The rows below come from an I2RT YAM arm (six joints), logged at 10 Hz.
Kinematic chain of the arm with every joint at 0, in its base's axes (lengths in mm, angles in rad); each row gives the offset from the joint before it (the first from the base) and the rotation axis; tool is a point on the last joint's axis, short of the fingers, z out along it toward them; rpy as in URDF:
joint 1: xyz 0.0 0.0 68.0 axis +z
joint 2: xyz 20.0 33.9 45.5 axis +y
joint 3: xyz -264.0 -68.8 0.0 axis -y
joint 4: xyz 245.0 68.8 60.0 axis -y
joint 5: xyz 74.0 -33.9 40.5 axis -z
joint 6: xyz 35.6 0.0 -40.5 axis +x
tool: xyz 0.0 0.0 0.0 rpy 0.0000 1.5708 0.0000
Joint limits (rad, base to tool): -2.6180..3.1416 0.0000..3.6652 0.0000..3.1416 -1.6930..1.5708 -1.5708..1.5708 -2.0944..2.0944
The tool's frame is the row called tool.
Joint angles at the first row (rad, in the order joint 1, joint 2, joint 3, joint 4, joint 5, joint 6):
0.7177 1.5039 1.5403 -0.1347 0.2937 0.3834
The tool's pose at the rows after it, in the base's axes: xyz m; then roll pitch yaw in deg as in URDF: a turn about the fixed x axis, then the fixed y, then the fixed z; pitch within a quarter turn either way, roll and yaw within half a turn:
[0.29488 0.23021 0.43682 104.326 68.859 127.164]
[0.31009 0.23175 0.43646 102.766 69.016 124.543]
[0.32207 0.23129 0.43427 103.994 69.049 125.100]
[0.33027 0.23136 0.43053 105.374 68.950 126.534]
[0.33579 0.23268 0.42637 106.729 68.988 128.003]
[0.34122 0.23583 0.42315 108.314 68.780 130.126]
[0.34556 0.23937 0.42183 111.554 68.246 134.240]
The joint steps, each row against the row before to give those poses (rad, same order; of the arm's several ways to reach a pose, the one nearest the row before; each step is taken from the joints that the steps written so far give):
-0.0292 0.0807 0.0828 0.0034 -0.0211 0.0001
-0.0221 0.0479 0.0436 0.0148 -0.0014 -0.0035
-0.0204 0.0349 0.0323 -0.0047 -0.0102 -0.0011
-0.0135 0.0233 0.0145 0.0001 -0.0161 0.0003
-0.0062 0.0175 0.0065 0.0030 -0.0096 -0.0018
-0.0027 0.0229 0.0181 -0.0057 -0.0142 0.0015
-0.0009 0.0244 0.0335 -0.0317 -0.0209 0.0044

